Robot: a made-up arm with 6 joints. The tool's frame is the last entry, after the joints. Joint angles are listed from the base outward. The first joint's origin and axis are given. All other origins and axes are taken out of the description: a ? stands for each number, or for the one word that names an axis. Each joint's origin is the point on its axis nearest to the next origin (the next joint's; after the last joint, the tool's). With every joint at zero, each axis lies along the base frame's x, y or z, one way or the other. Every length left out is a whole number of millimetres.
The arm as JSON. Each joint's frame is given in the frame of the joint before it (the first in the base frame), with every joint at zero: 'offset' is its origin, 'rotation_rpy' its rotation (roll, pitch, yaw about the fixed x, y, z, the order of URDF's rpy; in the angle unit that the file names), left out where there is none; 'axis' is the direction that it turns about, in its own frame. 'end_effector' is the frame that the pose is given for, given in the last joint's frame.
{
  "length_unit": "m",
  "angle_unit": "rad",
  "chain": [
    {
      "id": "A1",
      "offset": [
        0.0,
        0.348,
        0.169
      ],
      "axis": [
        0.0,
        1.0,
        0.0
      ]
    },
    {
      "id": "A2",
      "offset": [
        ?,
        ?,
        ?
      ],
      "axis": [
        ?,
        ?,
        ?
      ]
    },
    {
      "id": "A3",
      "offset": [
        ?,
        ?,
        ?
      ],
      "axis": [
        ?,
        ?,
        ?
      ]
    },
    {
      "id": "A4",
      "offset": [
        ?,
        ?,
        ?
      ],
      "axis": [
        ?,
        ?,
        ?
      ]
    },
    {
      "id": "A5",
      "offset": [
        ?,
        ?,
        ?
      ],
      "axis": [
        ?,
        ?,
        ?
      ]
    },
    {
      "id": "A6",
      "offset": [
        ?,
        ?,
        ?
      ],
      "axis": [
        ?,
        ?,
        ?
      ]
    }
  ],
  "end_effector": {
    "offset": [
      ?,
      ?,
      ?
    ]
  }
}
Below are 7 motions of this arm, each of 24 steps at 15 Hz.
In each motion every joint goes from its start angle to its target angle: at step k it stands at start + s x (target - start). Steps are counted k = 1, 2, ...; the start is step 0. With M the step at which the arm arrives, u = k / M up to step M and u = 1 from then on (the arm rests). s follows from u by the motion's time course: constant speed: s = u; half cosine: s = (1 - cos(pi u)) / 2; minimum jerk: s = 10 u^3 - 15 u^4 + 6 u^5.
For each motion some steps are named. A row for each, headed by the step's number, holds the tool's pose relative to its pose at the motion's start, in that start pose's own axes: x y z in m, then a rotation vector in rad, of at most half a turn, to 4 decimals.
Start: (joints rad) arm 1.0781 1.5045 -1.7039 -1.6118 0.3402 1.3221
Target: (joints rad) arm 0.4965 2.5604 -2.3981 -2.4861 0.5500 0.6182
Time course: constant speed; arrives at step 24
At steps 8, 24:
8: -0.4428 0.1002 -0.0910 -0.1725 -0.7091 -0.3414
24: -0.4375 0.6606 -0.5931 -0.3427 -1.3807 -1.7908

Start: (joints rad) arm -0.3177 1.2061 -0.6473 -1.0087 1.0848 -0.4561
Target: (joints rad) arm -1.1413 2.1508 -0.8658 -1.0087 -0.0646 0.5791
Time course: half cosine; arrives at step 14
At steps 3, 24:
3: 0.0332 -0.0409 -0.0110 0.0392 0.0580 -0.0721
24: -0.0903 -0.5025 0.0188 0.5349 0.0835 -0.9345

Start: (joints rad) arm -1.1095 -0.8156 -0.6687 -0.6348 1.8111 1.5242
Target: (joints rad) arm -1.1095 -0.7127 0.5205 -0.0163 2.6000 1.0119
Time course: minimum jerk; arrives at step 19
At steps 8, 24:
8: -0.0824 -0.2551 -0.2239 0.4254 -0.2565 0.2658
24: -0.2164 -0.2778 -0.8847 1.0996 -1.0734 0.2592

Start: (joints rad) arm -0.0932 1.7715 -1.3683 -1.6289 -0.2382 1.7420
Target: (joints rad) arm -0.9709 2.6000 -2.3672 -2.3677 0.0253 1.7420
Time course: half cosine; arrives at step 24
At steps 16, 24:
16: -0.4184 -0.3937 -0.6005 1.0293 -1.6571 0.4107
24: -0.2567 -0.2560 -0.9215 1.4080 -2.1439 0.3109

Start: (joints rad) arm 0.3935 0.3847 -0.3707 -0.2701 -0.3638 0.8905
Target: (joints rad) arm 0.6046 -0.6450 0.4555 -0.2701 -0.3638 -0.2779
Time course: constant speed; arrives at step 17
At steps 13, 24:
13: 0.1962 0.3369 -0.5634 -0.3873 0.7189 0.5494
24: 0.1159 0.4731 -0.6528 -0.3944 0.7319 0.8226

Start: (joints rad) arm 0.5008 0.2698 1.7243 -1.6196 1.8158 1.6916
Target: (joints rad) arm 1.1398 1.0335 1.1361 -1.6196 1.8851 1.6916
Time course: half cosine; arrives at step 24
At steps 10, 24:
10: 0.1557 0.0538 0.0705 -0.0446 0.2787 -0.2264
24: 0.4383 -0.0804 0.0650 0.0799 0.7825 -0.4019

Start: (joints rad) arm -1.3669 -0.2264 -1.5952 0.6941 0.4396 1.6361
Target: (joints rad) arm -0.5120 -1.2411 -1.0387 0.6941 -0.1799 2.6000
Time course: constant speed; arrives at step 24
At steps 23, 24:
23: -0.7912 0.0080 -0.5444 1.0533 -0.9961 -1.4222
24: -0.8076 0.0344 -0.5858 1.0957 -1.0820 -1.4433

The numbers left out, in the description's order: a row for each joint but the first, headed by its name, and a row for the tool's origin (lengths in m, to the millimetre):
A2: xyz -0.055 0.0 0.102, axis -1.0 0.0 0.0
A3: xyz 0.0 -0.022 -0.29, axis 0.0 0.0 1.0
A4: xyz 0.089 0.0 0.0, axis 0.0 0.0 1.0
A5: xyz 0.198 -0.266 0.0, axis 0.0 -1.0 0.0
A6: xyz 0.042 0.0 0.076, axis 1.0 0.0 0.0
tool: xyz 0.0 -0.089 0.373

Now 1 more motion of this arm.
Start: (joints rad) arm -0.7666 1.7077 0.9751 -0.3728 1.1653 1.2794
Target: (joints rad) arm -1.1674 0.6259 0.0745 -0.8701 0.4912 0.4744
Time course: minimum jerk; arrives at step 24
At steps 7, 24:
7: -0.1246 0.1519 0.0192 -0.3024 -0.2283 -0.1120
24: -0.3228 0.6626 -0.5929 -0.8643 -1.3866 -1.6338

